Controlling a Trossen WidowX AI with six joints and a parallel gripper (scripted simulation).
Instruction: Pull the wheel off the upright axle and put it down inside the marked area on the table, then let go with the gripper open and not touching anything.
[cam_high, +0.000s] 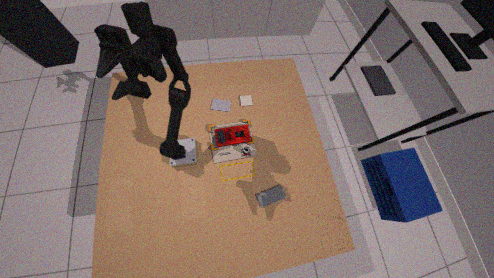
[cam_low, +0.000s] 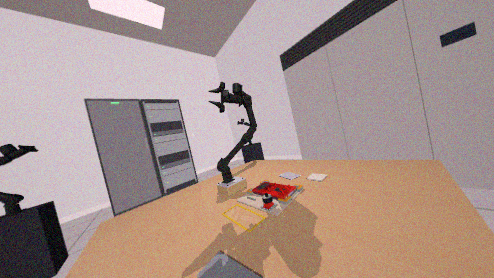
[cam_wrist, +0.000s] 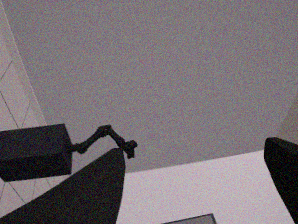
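Now: gripper tip 360 mm short of the wheel, 50 mm to the left of it and 570 mm above it. Also, from my gripper tip: pale base plate: 300 mm ahead, 40 mm to the left, 600 mm below.
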